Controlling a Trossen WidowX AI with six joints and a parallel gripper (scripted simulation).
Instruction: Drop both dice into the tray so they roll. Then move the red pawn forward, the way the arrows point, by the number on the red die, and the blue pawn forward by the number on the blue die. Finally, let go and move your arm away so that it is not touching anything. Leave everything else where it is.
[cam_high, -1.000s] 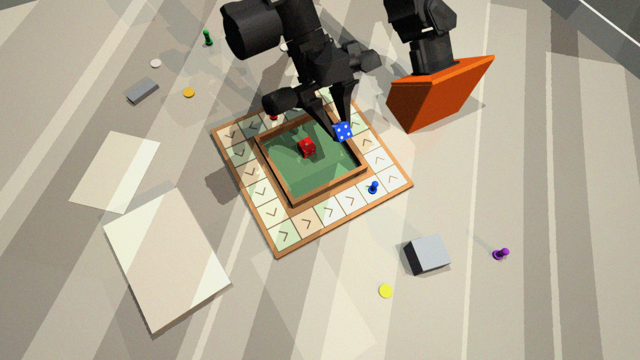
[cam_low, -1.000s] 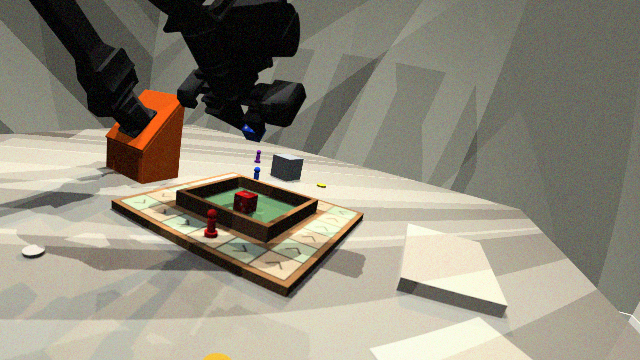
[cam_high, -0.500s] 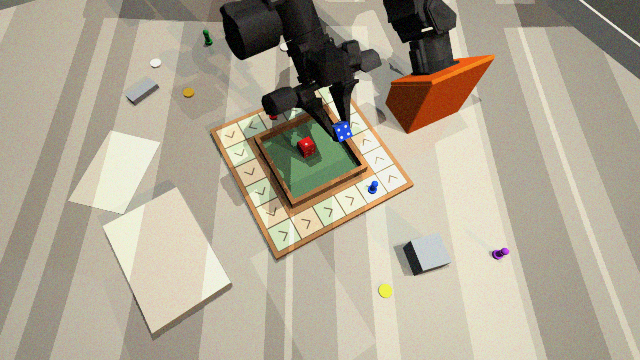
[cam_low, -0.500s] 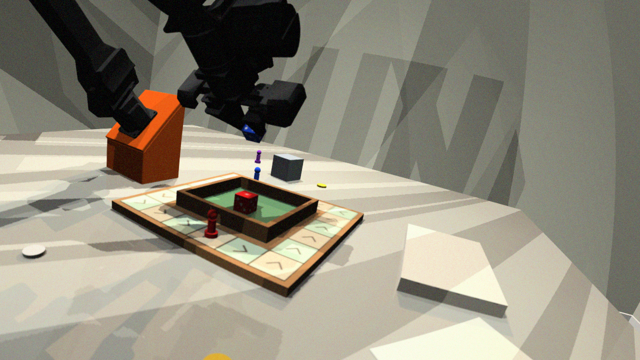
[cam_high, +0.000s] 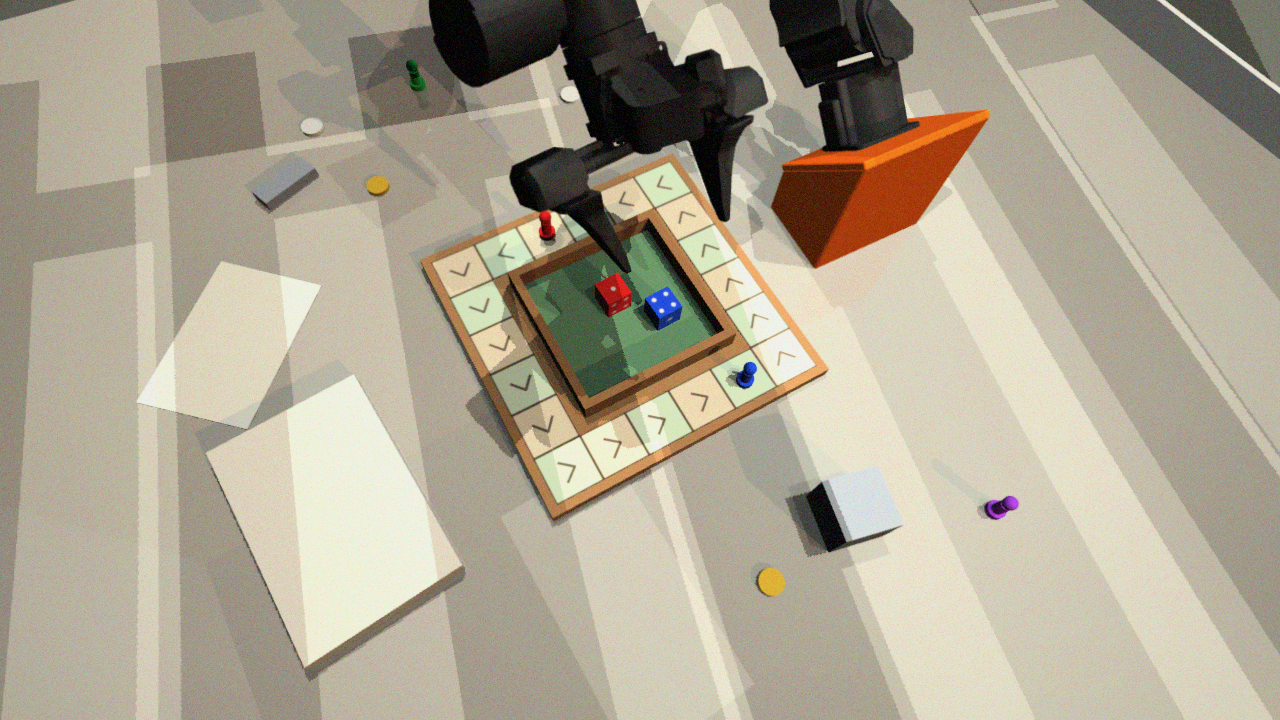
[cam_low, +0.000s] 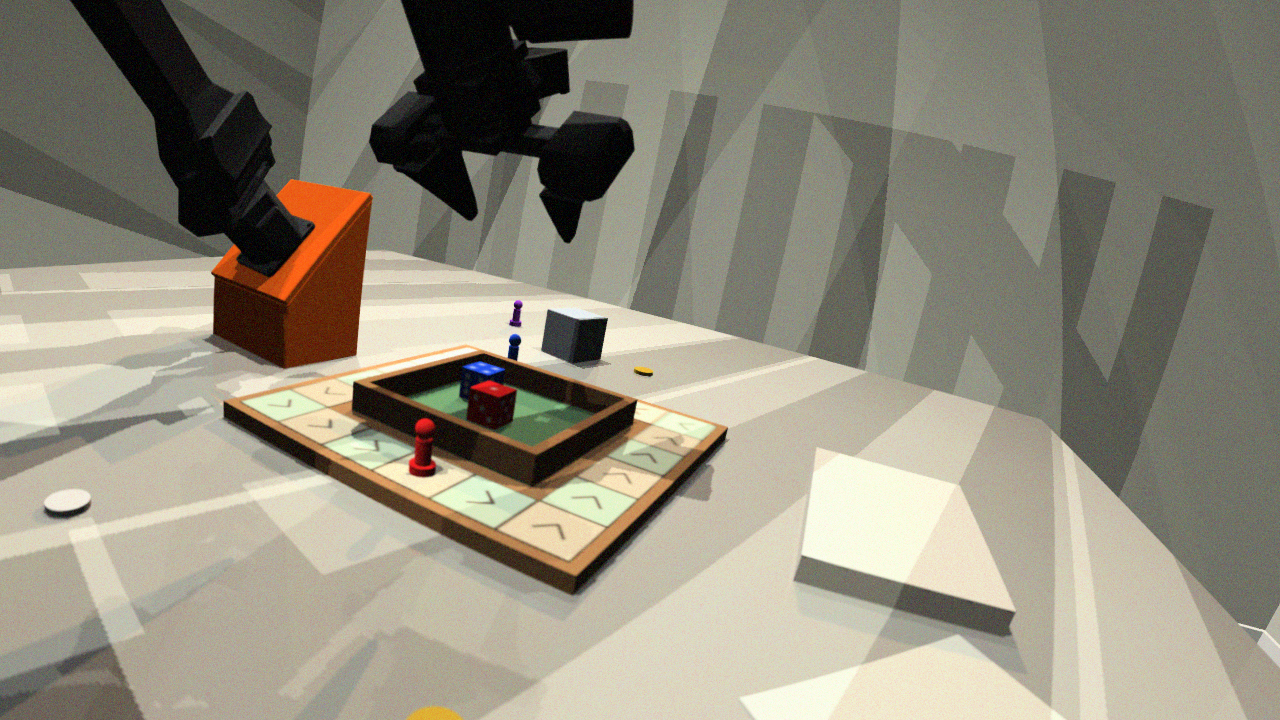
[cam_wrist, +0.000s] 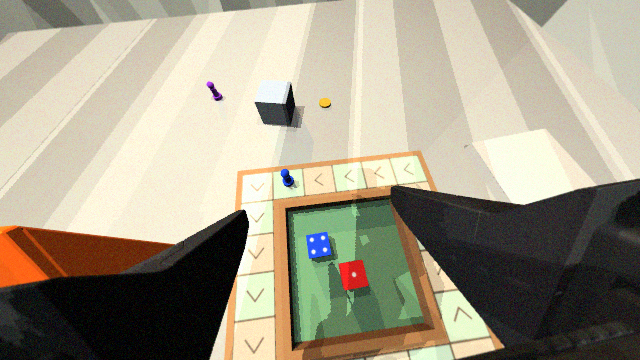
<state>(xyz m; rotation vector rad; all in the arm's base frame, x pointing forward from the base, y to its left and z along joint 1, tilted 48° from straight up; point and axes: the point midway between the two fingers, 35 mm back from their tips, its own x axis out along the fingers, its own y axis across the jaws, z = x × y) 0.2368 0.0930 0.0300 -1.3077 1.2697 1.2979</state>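
My gripper tip is now 6 cm short of the red pawn, 14 cm to the left of it and 12 cm above it. The rest, counted from my gripper tip: blue pawn 4 cm behind, 8 cm to the left, 12 cm below; then green tray 3 cm ahead, 3 cm to the right, 15 cm below; then grey cube 7 cm behind, 22 cm to the left, 13 cm below.
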